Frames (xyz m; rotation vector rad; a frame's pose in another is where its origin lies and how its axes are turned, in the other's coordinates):
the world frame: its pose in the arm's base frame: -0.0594 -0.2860 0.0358 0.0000 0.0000 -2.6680
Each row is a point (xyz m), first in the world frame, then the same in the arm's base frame.
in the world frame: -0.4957 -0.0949 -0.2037
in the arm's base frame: 0.3385 0.0245 -0.1679
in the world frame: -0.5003 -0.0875 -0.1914
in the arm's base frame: 0.3459 0.0200 -0.1556
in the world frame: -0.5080 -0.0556 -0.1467
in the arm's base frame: 0.3673 -0.0048 -0.1109
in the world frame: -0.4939 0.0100 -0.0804
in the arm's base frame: 0.3847 -0.0696 -0.0446
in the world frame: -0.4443 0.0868 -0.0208
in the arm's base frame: 0.3756 -0.1606 0.0150
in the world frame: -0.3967 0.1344 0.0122
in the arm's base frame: 0.3549 -0.2247 0.0480
